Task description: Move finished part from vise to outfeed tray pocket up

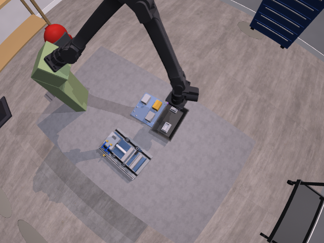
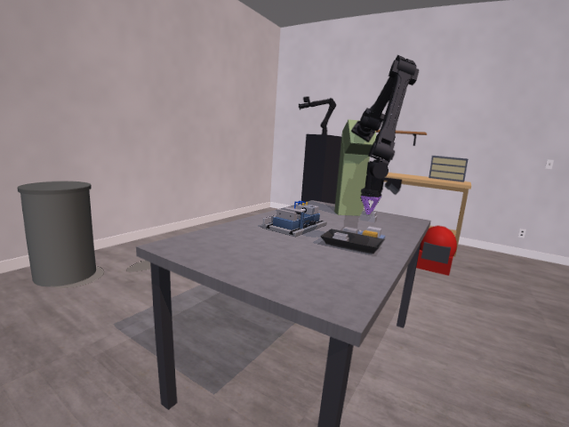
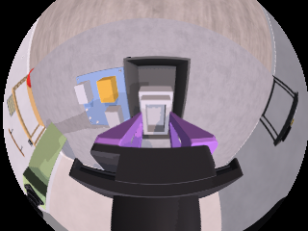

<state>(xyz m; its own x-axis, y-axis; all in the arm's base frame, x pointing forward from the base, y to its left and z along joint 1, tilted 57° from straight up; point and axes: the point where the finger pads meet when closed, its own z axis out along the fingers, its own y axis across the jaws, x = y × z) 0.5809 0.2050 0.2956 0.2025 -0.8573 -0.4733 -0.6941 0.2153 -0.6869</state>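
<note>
The orange block lies 12 cm behind my hand, 4 cm to the right of it and 13 cm below it. Also, from my hand: blue plate 15 cm behind, 10 cm to the right, 16 cm below.
</note>
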